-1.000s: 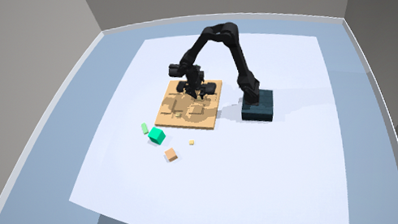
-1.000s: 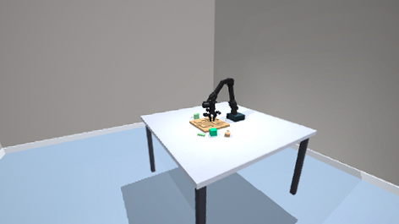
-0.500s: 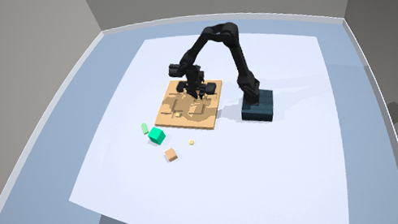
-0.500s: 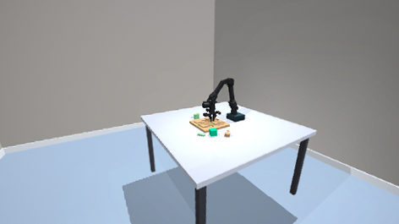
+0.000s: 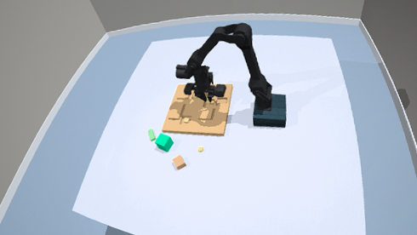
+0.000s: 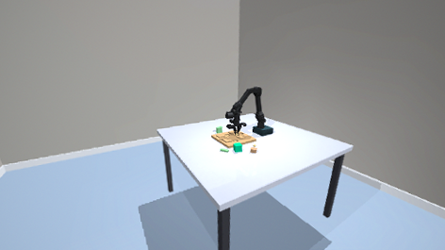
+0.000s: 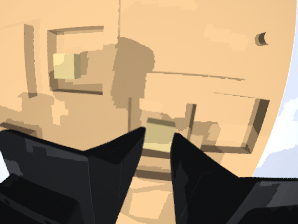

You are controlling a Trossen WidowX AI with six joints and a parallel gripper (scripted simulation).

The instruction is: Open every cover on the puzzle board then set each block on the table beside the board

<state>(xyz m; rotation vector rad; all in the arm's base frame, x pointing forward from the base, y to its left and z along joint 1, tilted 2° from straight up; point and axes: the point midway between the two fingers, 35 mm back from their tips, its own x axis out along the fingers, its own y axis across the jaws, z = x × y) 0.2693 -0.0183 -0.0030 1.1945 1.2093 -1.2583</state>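
The tan puzzle board is 6 cm ahead of my gripper tip, 1 cm to the left of it and 1 cm below it. The rest, counted from my gripper tip: tan cube 32 cm to the left, 5 cm ahead, 2 cm below; then light green bar 24 cm ahead, 20 cm to the left, 2 cm below; then green cube 25 cm to the left, 14 cm ahead.
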